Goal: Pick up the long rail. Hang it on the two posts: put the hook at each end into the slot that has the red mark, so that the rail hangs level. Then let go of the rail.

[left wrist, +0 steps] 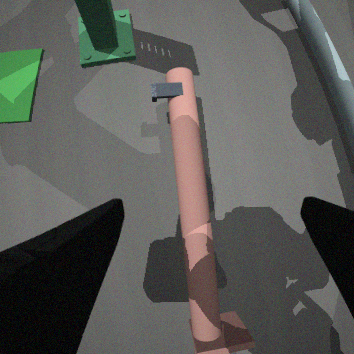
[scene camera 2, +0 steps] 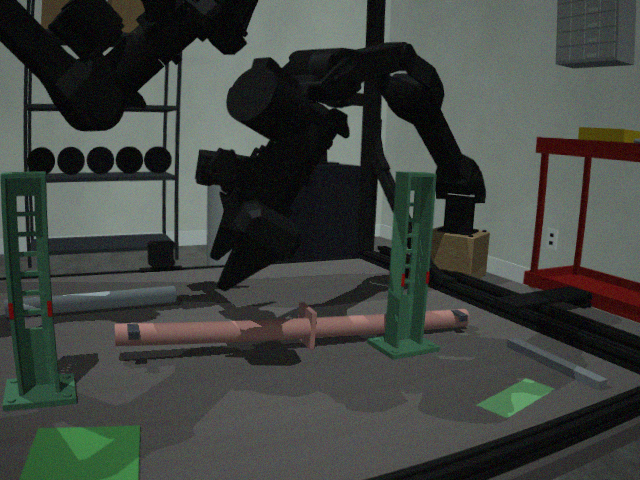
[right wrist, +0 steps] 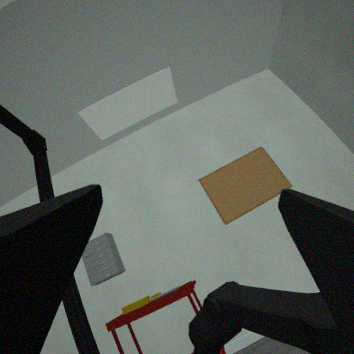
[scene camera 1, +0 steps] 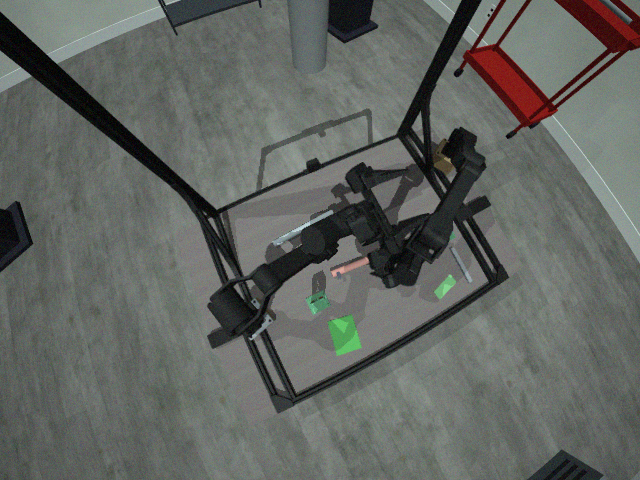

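Where they show: left gripper, fingertip midpoint: [left wrist: 213, 206] [scene camera 2: 216, 273] [scene camera 1: 366, 259]; right gripper, fingertip midpoint: [right wrist: 192, 195] [scene camera 1: 419, 193]; left arm's base, origin of the base link: [scene camera 2: 457, 231] [scene camera 1: 450, 151].
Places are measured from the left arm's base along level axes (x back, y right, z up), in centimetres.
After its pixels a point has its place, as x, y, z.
Note:
The long rail [scene camera 1: 351, 267] @(-61.7, 9.0, -4.6) [scene camera 2: 196, 333] @(-60.5, 7.3, -5.5) [left wrist: 190, 175] @(-59.7, 8.0, -4.6) is a pink rod with a dark grey hook near each end and a pink plate around its middle. It lies on the table; in scene camera 2 its right part passes behind the right post. Two green posts [scene camera 2: 38, 356] @(-77.4, 12.5, -5.1) [scene camera 2: 395, 315] @(-43.3, -8.5, -4.1) stand upright with slots and red marks low down. The left-hand post also shows in scene camera 1 [scene camera 1: 317, 303] @(-77.8, 12.5, 12.9) and the left wrist view [left wrist: 120, 55] @(-74.4, 11.4, -8.1). My left gripper [scene camera 2: 218, 271] @(-57.8, 6.7, 1.1) [left wrist: 213, 206] @(-57.8, 6.7, 1.1) is open above the rail. My right gripper [right wrist: 192, 195] @(-51.7, 8.8, 37.2) is open and empty, high up.
A grey rod [scene camera 1: 302, 228] @(-59.4, 31.4, -6.2) [scene camera 2: 113, 298] @(-56.5, 29.1, -6.9) [left wrist: 330, 75] @(-58.0, 29.7, -7.1) lies behind the rail. A green square [scene camera 1: 345, 335] @(-82.1, -2.4, -8.4) [scene camera 2: 87, 454] @(-80.9, -1.2, -8.4) lies before the left-hand post. A smaller green patch [scene camera 1: 444, 286] @(-47.2, -25.0, -8.7) [scene camera 2: 516, 397] @(-47.4, -25.3, -8.7) and a thin grey bar [scene camera 1: 461, 264] @(-36.1, -26.8, -7.7) [scene camera 2: 558, 361] @(-36.9, -27.6, -7.7) lie at the right.

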